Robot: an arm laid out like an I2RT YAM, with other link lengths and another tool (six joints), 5 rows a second.
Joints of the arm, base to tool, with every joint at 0 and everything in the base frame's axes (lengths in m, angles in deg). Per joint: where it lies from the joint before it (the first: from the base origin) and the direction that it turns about. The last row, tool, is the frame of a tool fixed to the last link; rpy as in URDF.
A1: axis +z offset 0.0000 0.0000 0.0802
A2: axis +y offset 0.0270 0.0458 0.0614
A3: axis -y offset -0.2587 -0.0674 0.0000
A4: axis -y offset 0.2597 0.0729 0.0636
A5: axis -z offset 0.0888 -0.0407 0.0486
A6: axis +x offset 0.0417 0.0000 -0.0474
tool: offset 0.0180 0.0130 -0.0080 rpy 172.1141 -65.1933 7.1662
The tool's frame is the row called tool.
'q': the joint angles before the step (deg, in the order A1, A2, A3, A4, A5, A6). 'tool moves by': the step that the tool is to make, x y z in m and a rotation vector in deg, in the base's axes. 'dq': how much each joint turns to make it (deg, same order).
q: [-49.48 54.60 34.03 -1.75 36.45 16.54]
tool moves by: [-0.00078 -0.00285 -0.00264 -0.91 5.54 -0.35]
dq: [0.00 0.96 -0.17 1.54 2.13 -5.44]
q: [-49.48 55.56 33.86 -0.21 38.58 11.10]
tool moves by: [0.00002 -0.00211 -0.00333 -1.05 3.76 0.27]
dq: [0.00 0.72 -0.80 2.63 1.04 -4.38]
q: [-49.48 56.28 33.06 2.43 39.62 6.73]
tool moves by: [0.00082 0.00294 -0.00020 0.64 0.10 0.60]
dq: [0.47 -0.44 0.14 -1.35 -0.25 0.35]
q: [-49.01 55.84 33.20 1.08 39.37 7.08]
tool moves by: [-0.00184 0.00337 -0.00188 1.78 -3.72 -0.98]
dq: [-0.05 -0.86 0.08 -3.12 -0.67 5.19]
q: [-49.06 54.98 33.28 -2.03 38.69 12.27]
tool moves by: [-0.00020 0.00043 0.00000 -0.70 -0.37 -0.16]
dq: [0.09 -0.28 -0.54 1.08 0.30 -0.09]
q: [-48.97 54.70 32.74 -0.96 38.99 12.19]
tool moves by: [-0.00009 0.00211 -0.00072 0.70 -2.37 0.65]
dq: [-0.07 -0.67 -0.30 -0.74 -1.55 2.27]
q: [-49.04 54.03 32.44 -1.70 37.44 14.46]
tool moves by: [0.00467 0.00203 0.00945 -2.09 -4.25 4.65]
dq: [-0.04 -1.38 -0.60 3.57 -5.03 0.03]
